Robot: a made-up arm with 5 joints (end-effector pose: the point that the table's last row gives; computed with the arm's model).
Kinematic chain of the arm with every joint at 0, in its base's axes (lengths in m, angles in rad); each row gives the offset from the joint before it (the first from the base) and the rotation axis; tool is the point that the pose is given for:
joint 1: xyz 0 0 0.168 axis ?
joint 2: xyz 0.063 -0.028 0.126 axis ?
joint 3: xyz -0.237 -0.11 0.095 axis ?
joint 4: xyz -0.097 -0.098 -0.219 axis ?
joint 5: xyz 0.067 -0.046 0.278 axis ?
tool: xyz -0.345 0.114 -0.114
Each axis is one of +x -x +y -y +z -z.
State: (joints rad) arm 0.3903 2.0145 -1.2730 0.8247 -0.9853
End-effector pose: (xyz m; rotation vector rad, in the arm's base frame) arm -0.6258 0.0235 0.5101 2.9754 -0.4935 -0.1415
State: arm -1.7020 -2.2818 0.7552 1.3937 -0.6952
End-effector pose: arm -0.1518 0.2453 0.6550 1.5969 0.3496 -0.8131
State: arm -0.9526 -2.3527 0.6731 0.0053 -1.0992
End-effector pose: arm -0.5286 0.1350 0.0401 2.4624 0.0805 0.6360
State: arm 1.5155 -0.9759 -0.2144 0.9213 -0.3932
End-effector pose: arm 0.0067 -0.5982 0.2877 -0.1447 0.2002 1.6420
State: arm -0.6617 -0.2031 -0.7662 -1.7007 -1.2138
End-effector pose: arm -0.3831 -0.6557 0.0127 1.4715 0.8174 1.2701
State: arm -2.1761 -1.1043 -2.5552 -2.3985 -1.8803
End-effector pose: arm 0.4127 -0.4996 0.3647 0.1430 1.3751 1.9372
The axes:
joint 1: +z
joint 2: -x
joint 3: -z
joint 4: -x
joint 5: -y

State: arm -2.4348 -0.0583 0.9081 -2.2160 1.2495
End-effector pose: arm 0.0878 0.2801 0.2682 0.7357 1.6189 0.6983
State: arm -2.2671 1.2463 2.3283 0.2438 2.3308
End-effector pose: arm 0.1166 0.3953 0.5822 2.1328 -1.6308 -0.6567
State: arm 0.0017 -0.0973 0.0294 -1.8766 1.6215
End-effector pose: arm -0.0741 -0.1968 0.2365 1.4570 -1.0429 -1.5655
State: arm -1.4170 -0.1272 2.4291 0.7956 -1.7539
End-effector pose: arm -0.3965 -0.2142 0.5194 -1.8771 -0.0552 0.9781
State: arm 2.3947 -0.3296 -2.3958 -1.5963 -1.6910
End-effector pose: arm -0.5207 0.0244 0.3422 1.3392 0.3210 -0.0169
